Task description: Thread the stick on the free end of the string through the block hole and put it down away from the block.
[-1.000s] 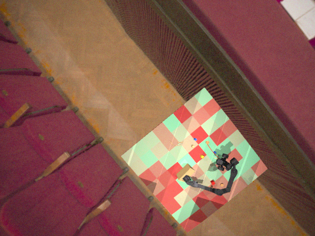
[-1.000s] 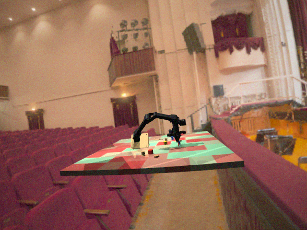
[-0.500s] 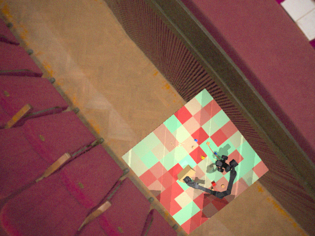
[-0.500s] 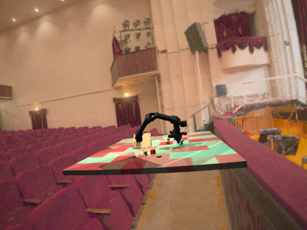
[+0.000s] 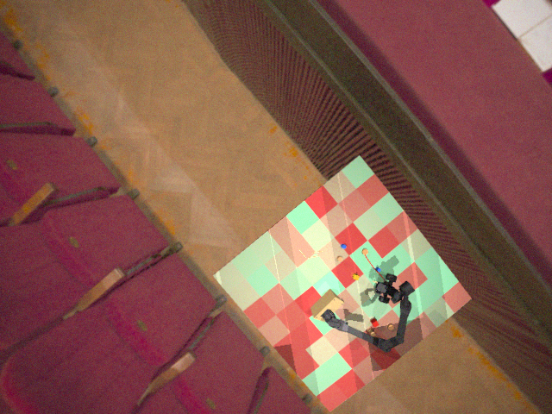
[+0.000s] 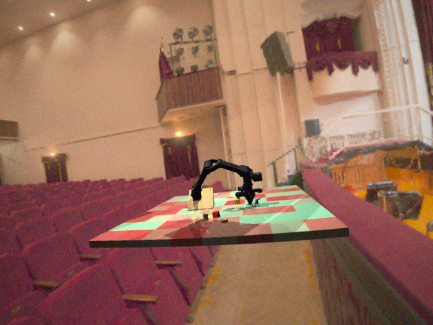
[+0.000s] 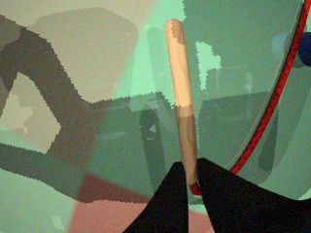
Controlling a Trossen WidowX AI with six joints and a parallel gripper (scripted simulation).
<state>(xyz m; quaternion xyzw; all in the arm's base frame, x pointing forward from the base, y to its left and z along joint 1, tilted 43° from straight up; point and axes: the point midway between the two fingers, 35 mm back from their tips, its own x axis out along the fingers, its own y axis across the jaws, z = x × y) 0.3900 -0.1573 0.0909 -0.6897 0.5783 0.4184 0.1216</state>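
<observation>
Right now my gripper tip is 9 cm past the yellow cube and 16 cm to the right of it. Round my gripper tip: red cube 23 cm behind, 16 cm to the right; round wooden button 8 cm ahead, 23 cm to the left, 1 cm below; thin wooden stick 1 cm behind, 1 cm to the left.
</observation>
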